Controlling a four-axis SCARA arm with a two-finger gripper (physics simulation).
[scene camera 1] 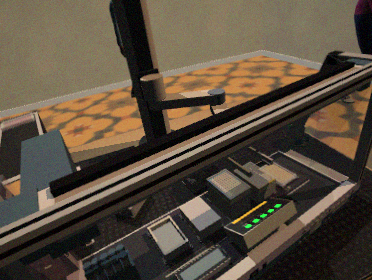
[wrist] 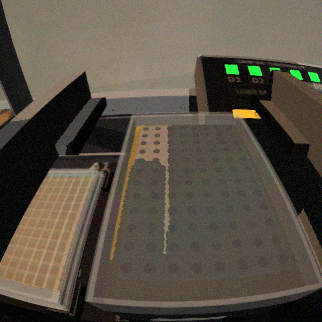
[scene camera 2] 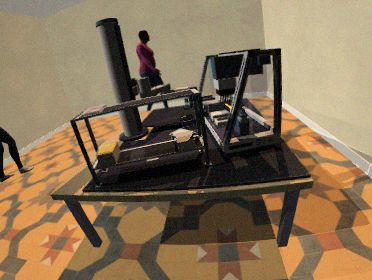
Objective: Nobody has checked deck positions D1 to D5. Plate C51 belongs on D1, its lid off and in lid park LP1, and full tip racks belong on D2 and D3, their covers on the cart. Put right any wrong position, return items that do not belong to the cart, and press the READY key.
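Frame: origin at the arm's base, x right, y ahead, z up, level; metres.
Where they show: gripper, fingertip midpoint: (scene camera 1: 261, 168) (wrist: 178, 83) (scene camera 2: 213, 97); arm's base at its link origin: (scene camera 2: 134, 135).
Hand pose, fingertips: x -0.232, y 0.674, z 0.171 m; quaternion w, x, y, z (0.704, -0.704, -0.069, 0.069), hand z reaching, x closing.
Each offset is from my fingertips to the centre of the thing. "*": to the spot under its first point.
My gripper (scene camera 1: 249, 159) (wrist: 178, 83) is open, its fingers partly drawn in, above a tip rack (wrist: 210, 200) (scene camera 1: 260, 175) under a clear cover. In the wrist view its pads stand outside the rack's far corners, with a gap visible on the left. A plate (wrist: 47, 230) (scene camera 1: 281, 172) with tan wells lies left of the rack, partly behind the left finger; its label and any lid cannot be told. A taller rack (scene camera 1: 228, 182) stands on the rack's other side. The lamp panel (wrist: 212, 80) (scene camera 1: 272, 222) has green lamps; D1 and D2 are readable. The READY key cannot be made out.
A white block {dx +0.257, dy +0.028, dz -0.086 m} (scene camera 1: 200, 212), a shallow tray {dx +0.378, dy +0.054, dz -0.091 m} (scene camera 1: 168, 236) and dark tubes (scene camera 1: 107, 265) stand on the deck. The enclosure frame (scene camera 2: 276, 100) surrounds it. An open metal frame {* dx +0.920, dy -0.607, dz +0.044 m} (scene camera 2: 85, 150) beside it holds a yellow-topped rack {dx +0.831, dy -0.549, dz +0.000 m} (scene camera 2: 107, 149) and a pale item {dx +0.737, dy -0.170, dz -0.037 m} (scene camera 2: 183, 134).
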